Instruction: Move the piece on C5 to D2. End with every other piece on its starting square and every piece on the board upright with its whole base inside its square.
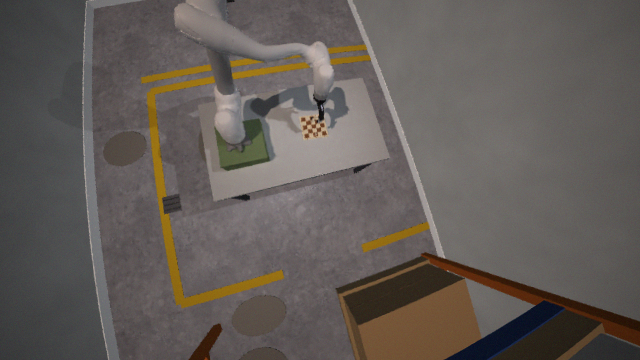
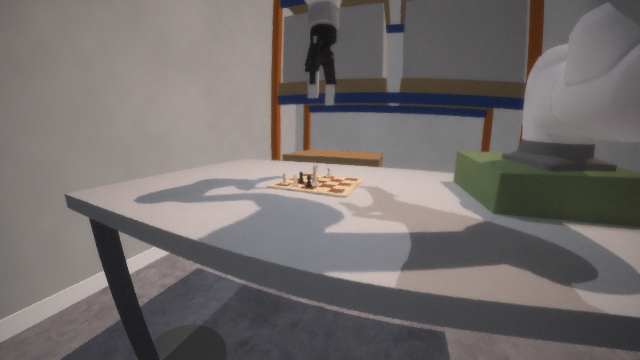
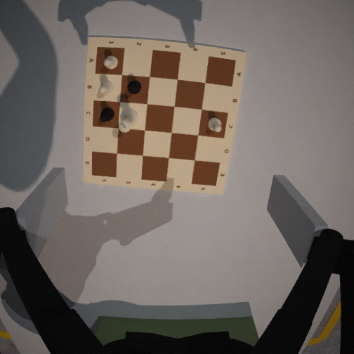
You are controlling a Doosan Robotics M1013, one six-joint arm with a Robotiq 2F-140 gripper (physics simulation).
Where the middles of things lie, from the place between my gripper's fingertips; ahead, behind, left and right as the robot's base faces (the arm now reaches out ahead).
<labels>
The chessboard [image 2: 338,186] is 1 cm to the left of my hand and 23 cm below it.
</labels>
